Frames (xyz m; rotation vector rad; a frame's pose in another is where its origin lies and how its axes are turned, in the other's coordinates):
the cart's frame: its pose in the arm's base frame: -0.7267 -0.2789 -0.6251 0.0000 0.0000 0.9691
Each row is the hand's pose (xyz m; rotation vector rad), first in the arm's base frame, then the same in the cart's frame.
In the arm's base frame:
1: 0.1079 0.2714 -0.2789 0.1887 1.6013 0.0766
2: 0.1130 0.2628 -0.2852 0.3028 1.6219 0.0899
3: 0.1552 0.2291 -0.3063 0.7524 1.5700 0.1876
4: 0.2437 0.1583 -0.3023 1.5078 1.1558 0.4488
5: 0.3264 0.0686 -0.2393 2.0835 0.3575 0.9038
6: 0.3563 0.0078 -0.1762 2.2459 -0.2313 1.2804
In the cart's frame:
1: 0.9261 -0.3765 0.3462 0.9362 1.3631 -0.6689
2: 0.9219 -0.3856 0.3399 1.0480 1.3252 -0.6449
3: 0.9180 -0.4395 0.3188 1.4173 1.0538 -0.5219
4: 0.9097 -0.5525 0.3228 1.8538 0.3172 -0.2158
5: 0.8826 -0.6715 0.3858 1.9057 -0.6202 0.3032
6: 0.8494 -0.7305 0.4489 1.7166 -1.1424 0.7256

